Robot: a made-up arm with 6 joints. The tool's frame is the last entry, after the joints.
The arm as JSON. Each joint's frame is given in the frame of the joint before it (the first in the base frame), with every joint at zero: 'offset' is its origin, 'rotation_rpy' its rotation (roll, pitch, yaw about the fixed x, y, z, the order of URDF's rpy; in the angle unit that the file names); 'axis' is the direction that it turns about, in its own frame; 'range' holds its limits. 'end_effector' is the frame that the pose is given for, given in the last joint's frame.
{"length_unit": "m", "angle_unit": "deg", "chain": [
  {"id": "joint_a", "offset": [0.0, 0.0, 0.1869], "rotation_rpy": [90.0, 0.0, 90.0], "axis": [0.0, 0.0, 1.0], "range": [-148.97, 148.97]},
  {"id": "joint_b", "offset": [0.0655, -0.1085, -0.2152], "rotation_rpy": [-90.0, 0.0, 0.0], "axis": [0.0, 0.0, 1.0], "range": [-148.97, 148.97]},
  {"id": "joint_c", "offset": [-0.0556, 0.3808, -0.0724], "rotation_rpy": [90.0, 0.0, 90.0], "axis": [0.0, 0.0, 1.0], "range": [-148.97, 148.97]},
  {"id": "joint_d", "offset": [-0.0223, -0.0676, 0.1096], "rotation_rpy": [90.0, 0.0, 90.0], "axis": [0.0, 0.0, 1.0], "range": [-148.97, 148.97]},
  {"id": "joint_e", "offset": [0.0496, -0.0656, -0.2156], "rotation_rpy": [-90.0, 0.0, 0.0], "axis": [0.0, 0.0, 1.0], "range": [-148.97, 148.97]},
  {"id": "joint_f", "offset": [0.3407, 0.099, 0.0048], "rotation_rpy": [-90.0, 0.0, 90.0], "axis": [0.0, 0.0, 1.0], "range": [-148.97, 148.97]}
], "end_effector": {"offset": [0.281, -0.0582, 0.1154], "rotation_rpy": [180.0, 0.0, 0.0]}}
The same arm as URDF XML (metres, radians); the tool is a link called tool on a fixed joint. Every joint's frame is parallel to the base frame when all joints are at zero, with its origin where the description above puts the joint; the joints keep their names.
<robot name="arm">
<joint name="joint_a" type="revolute"><parent link="base_link"/><child link="link1"/><origin xyz="0 0 0.1869"/><axis xyz="1 0 0"/><limit lower="-2.6" upper="2.6"/></joint>
<joint name="joint_b" type="revolute"><parent link="link1"/><child link="link2"/><origin xyz="-0.2152 0.0655 -0.1085"/><axis xyz="0 0 1"/><limit lower="-2.6" upper="2.6"/></joint>
<joint name="joint_c" type="revolute"><parent link="link2"/><child link="link3"/><origin xyz="-0.3808 -0.0556 -0.0724"/><axis xyz="0 1 0"/><limit lower="-2.6" upper="2.6"/></joint>
<joint name="joint_d" type="revolute"><parent link="link3"/><child link="link4"/><origin xyz="0.0223 0.1096 -0.0676"/><axis xyz="-1 0 0"/><limit lower="-2.6" upper="2.6"/></joint>
<joint name="joint_e" type="revolute"><parent link="link4"/><child link="link5"/><origin xyz="0.2156 -0.0656 0.0496"/><axis xyz="0 1 0"/><limit lower="-2.6" upper="2.6"/></joint>
<joint name="joint_f" type="revolute"><parent link="link5"/><child link="link6"/><origin xyz="0.099 0.0048 0.3407"/><axis xyz="0 0 -1"/><limit lower="-2.6" upper="2.6"/></joint>
<joint name="tool_joint" type="fixed"><parent link="link6"/><child link="tool"/><origin xyz="0.281 0.0582 -0.1154"/></joint>
<link name="base_link"/>
<link name="link1"/>
<link name="link2"/>
<link name="link3"/>
<link name="link4"/>
<link name="link5"/>
<link name="link6"/>
<link name="tool"/>
</robot>

